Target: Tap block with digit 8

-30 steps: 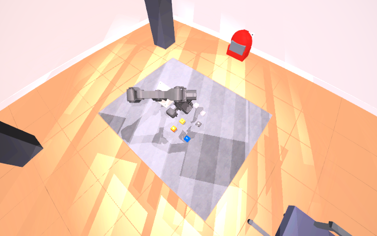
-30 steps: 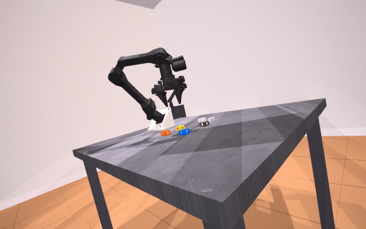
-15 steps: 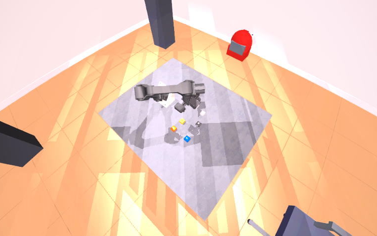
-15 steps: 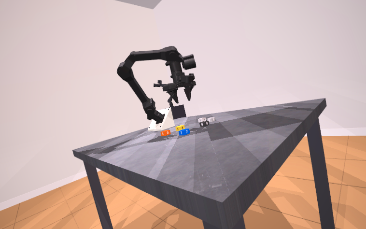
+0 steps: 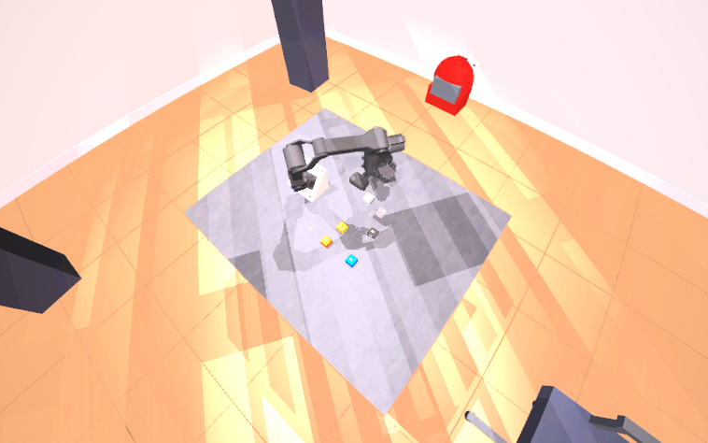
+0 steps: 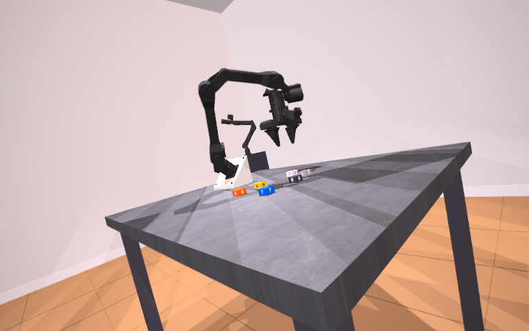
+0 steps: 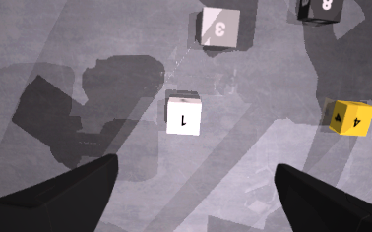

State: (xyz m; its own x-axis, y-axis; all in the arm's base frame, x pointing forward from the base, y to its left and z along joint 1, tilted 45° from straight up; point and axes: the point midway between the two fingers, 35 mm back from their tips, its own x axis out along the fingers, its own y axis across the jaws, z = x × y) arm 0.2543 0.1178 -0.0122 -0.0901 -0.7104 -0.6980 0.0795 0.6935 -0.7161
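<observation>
My gripper tip is 10 cm short of the black block, 12 cm to the left of it and 11 cm above it. Round my gripper tip: orange block 3 cm behind, 26 cm to the right, 11 cm below; yellow block 2 cm behind, 17 cm to the right, 11 cm below; blue block 10 cm ahead, 27 cm to the right, 11 cm below.
</observation>
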